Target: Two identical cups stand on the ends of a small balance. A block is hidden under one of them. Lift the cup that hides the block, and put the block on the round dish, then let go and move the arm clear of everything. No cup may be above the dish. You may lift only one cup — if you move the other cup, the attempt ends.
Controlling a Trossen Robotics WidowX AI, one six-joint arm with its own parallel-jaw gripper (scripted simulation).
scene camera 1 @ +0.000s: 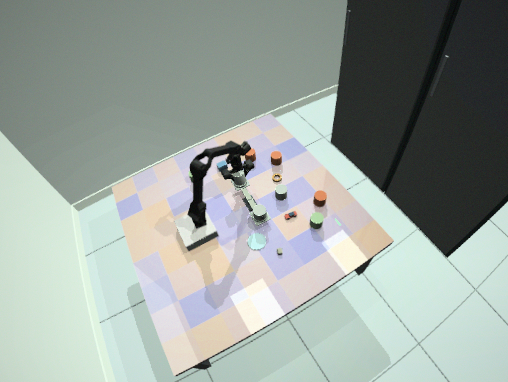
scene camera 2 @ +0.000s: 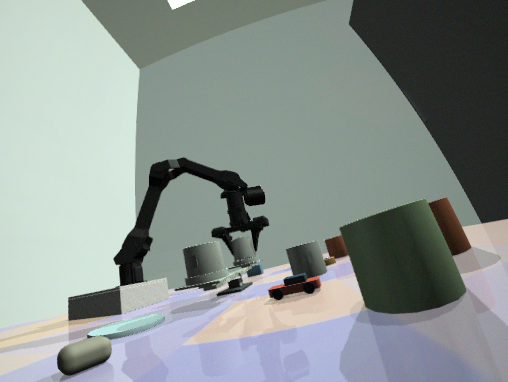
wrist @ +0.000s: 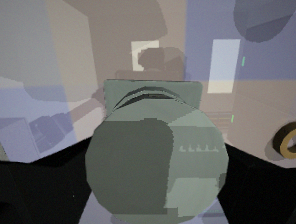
Scene:
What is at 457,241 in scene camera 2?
An orange cup.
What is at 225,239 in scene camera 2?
My gripper.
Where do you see a small balance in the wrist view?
117,92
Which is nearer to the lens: the small balance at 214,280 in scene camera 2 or the toy car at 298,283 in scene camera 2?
The toy car.

